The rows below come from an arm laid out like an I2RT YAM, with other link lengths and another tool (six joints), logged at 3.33 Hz.
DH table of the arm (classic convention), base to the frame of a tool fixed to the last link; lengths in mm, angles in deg. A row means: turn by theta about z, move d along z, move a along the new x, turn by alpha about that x. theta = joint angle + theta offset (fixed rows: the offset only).
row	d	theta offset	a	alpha
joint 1	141.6	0.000	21.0	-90.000
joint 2	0.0	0.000	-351.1	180.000
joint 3	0.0	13.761	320.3	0.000
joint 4	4.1	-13.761	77.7	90.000
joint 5	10.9	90.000	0.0	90.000
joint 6	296.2	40.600	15.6	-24.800
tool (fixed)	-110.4	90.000	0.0	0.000
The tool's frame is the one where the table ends.
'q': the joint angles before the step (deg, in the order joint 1, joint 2, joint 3, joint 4, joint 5, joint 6). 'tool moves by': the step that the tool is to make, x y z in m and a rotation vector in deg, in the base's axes. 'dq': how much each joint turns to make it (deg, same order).
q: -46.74 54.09 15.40 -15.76 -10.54 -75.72
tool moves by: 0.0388 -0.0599 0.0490 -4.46 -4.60 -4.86
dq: -0.02 8.80 8.42 7.42 2.82 4.00
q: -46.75 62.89 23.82 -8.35 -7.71 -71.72
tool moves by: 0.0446 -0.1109 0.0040 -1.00 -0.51 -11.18
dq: -1.89 21.32 13.71 9.20 6.60 6.57
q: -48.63 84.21 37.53 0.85 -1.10 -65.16
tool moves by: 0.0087 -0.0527 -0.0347 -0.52 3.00 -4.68
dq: -1.56 11.66 5.30 4.80 4.05 0.47
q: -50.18 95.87 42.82 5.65 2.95 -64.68
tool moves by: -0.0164 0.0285 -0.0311 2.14 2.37 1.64
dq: 0.32 -0.76 -5.58 1.72 -0.53 -1.28
